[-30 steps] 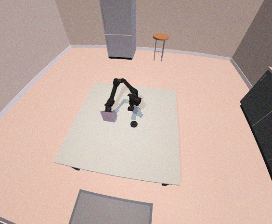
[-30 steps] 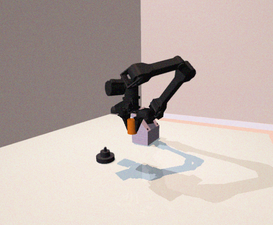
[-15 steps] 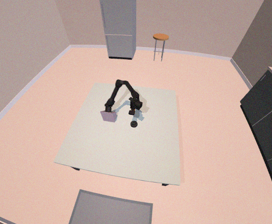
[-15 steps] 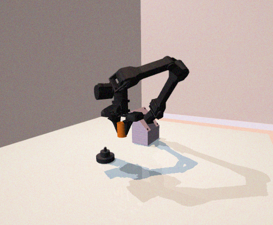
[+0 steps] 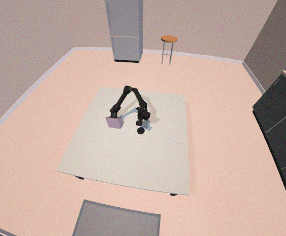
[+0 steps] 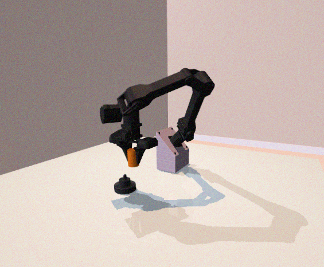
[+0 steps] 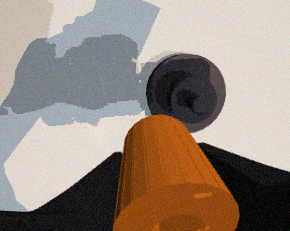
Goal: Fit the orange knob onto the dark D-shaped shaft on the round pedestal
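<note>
Now: gripper tip 8 cm above the dark round pedestal, 4 cm to the left of it and 1 cm short of it. From my gripper tip the other things lie so: orange knob 2 cm above.
</note>
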